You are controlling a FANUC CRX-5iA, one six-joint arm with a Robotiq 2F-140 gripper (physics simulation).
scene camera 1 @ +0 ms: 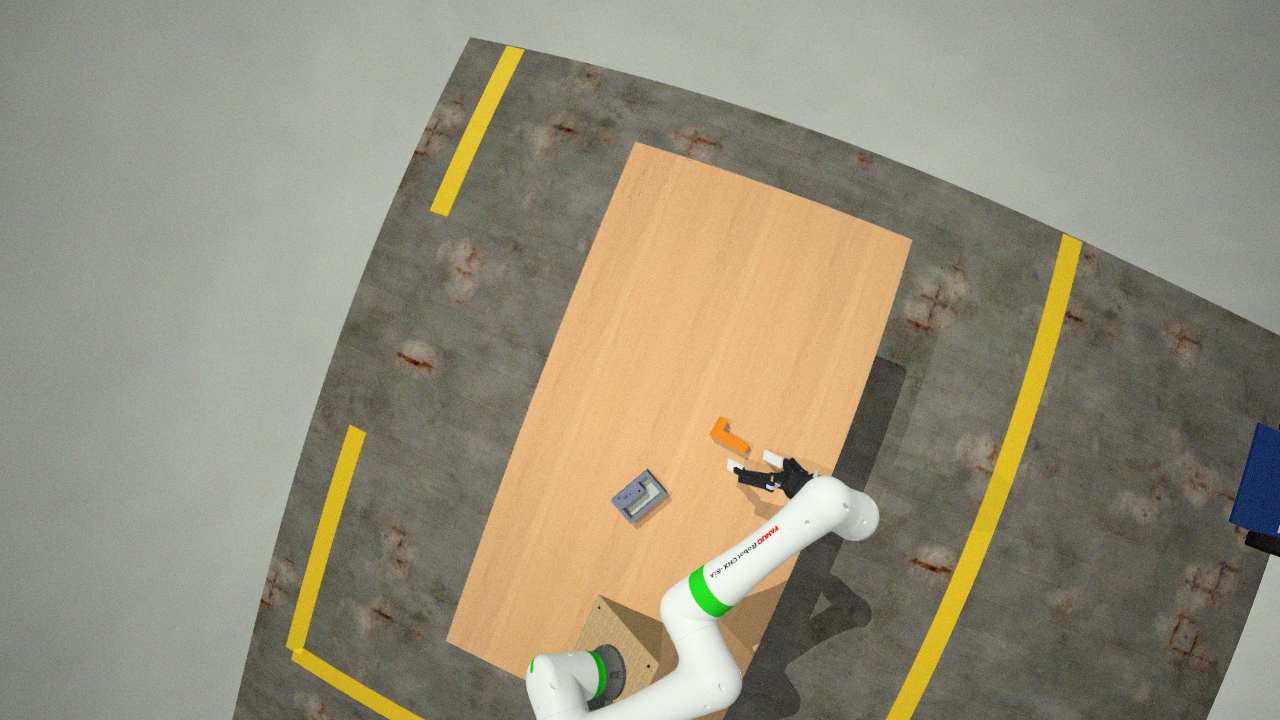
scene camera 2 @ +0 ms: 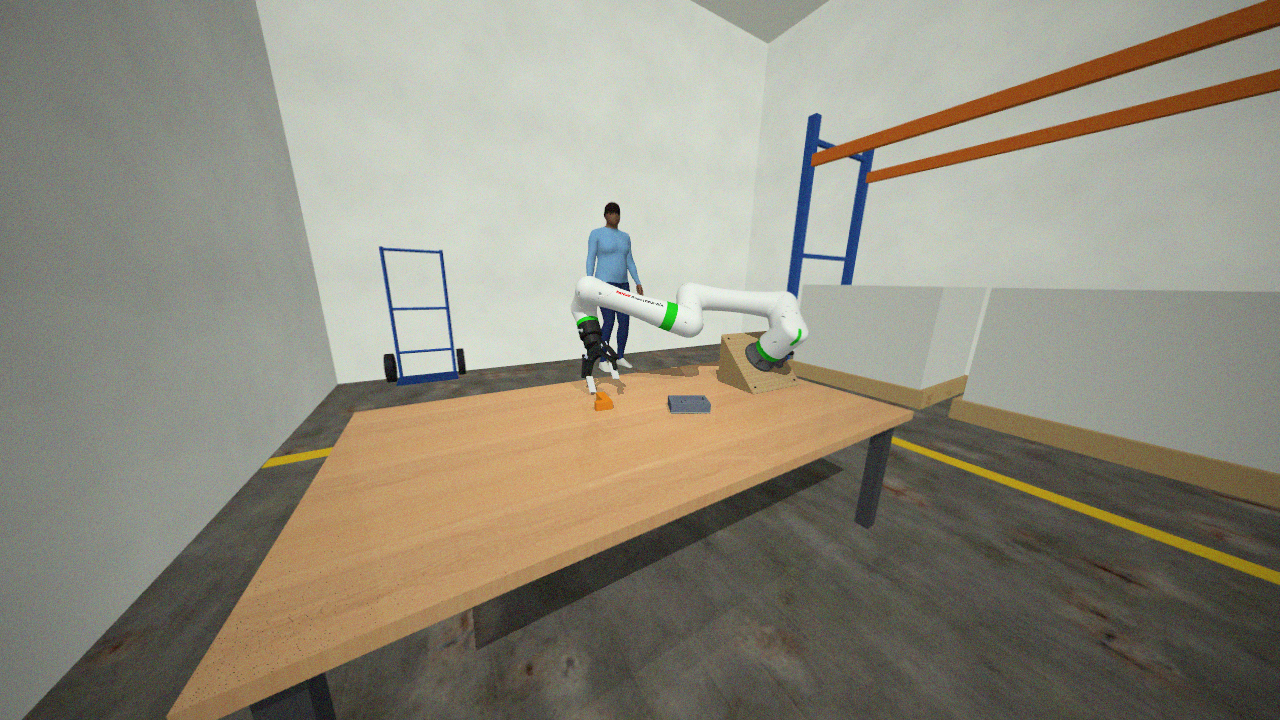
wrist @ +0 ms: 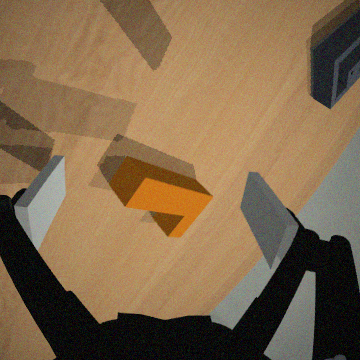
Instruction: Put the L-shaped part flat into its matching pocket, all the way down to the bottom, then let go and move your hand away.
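The orange L-shaped part lies on the wooden table, apart from the grey-blue block. In scene camera 1 the L-shaped pocket shows in the block's top and holds nothing. My gripper is open and empty. It is tilted, above the table and close to the part. In the wrist view the part appears between the two wide-apart finger pads, further away than they are. The block is cut off at that view's upper right edge.
The table carries a wooden wedge mount under the arm's base. A person stands behind the table in scene camera 2. A blue hand truck stands at the wall.
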